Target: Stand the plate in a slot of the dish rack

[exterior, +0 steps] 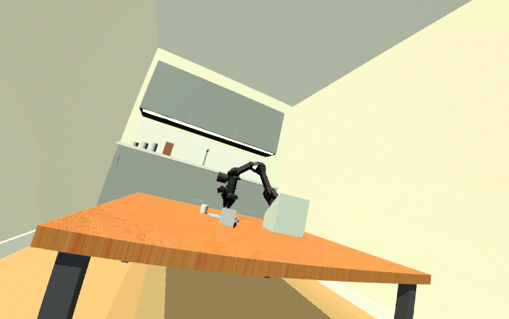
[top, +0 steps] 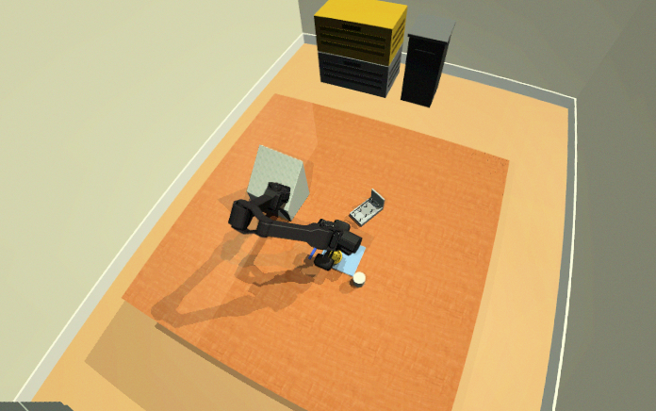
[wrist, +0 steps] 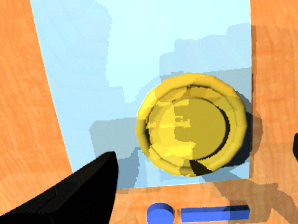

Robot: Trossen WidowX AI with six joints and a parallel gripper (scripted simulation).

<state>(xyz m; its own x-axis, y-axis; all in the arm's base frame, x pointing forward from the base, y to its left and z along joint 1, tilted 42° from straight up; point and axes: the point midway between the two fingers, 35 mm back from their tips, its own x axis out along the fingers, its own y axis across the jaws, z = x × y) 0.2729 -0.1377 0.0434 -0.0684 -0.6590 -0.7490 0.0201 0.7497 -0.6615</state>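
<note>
My gripper tip is 40 mm above the yellow plate. Round my gripper tip: light blue mat: 50 mm below, 30 mm to the left, 20 mm ahead; blue spoon: 90 mm behind, 50 mm below, 10 mm to the left; white cup: 120 mm ahead, 50 mm to the right, 30 mm below.
</note>
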